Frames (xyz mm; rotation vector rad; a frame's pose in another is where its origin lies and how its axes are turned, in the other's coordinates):
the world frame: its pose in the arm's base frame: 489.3 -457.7 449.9 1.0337 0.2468 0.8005
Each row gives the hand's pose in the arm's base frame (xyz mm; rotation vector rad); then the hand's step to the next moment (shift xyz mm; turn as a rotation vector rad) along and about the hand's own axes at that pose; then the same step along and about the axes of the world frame.
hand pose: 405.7 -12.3 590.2 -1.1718 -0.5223 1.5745
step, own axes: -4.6 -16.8 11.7 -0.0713 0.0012 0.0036
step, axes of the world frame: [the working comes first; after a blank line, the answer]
step, axes of the arm's base frame: -2.4 4.4 20.4 -0.0063 -0.0644 0.0302

5.0 19.4 6.3 -0.0438 0.0113 0.0552
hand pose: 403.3 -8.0 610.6 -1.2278 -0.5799 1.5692
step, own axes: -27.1 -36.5 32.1 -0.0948 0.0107 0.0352
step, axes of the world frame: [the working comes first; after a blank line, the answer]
step, axes of the arm's base frame: -14.9 -4.6 53.4 -0.0398 -0.0827 0.0437

-4.2 50.7 22.5 -0.0776 0.0337 0.0565
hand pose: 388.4 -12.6 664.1 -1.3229 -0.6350 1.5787
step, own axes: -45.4 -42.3 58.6 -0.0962 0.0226 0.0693
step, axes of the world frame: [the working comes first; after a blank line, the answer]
step, axes of the arm's base frame: -42.8 -12.5 72.8 -0.0760 -0.0829 0.0438

-25.7 78.1 22.8 -0.1029 0.0509 0.0373
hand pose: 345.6 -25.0 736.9 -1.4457 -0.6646 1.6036
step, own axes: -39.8 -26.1 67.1 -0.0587 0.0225 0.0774
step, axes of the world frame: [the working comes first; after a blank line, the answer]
step, axes of the arm's base frame: -60.2 -10.9 55.0 -0.0825 -0.0495 0.0261

-39.9 71.9 3.3 -0.0874 0.0480 0.0023
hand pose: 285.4 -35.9 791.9 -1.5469 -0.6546 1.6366
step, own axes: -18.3 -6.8 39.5 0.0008 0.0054 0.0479
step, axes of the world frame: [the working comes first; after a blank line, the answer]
step, axes of the arm's base frame: -38.2 -5.4 21.2 -0.0480 0.0043 0.0013

-26.7 34.5 -6.0 -0.0303 0.0250 -0.0279
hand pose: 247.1 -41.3 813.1 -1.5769 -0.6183 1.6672
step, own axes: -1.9 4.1 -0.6 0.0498 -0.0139 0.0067
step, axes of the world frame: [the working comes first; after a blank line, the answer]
step, axes of the arm's base frame: -0.3 -4.1 -2.1 -0.0021 0.0484 -0.0193

-3.4 -2.7 1.5 0.0287 -0.0024 -0.0435
